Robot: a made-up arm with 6 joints. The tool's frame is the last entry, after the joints.
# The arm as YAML. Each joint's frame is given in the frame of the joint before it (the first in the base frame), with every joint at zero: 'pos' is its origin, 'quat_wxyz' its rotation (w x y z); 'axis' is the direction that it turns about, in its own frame. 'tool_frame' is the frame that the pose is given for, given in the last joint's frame.
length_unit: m
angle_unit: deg
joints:
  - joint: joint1
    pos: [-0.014, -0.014, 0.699]
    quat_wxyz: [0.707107, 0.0, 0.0, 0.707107]
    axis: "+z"
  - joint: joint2
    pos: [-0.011, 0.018, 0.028]
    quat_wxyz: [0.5, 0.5, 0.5, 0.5]
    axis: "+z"
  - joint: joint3
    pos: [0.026, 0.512, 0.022]
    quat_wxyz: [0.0, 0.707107, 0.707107, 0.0]
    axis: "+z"
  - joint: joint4
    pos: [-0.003, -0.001, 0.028]
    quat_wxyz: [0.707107, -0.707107, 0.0, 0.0]
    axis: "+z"
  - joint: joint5
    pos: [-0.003, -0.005, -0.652]
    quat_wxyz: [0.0, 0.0, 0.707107, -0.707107]
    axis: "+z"
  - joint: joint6
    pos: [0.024, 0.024, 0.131]
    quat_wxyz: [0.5, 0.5, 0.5, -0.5]
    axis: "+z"
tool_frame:
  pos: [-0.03, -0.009, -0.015]
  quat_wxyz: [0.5, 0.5, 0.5, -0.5]
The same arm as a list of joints. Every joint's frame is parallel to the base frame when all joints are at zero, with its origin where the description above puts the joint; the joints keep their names.
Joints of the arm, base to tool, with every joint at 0 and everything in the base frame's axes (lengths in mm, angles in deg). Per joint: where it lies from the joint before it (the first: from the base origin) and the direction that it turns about. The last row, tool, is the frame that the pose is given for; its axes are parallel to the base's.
joint1: origin -14 -14 699 axis 0 0 1
joint2: origin -18 -11 28 axis 0 1 0
joint3: origin -26 22 512 axis 0 -1 0
joint4: origin 1 -28 -3 axis -1 0 0
joint5: origin 652 -5 -3 axis 0 -1 0
joint6: origin 24 -131 -24 axis -1 0 0
tool: origin 15 -30 9

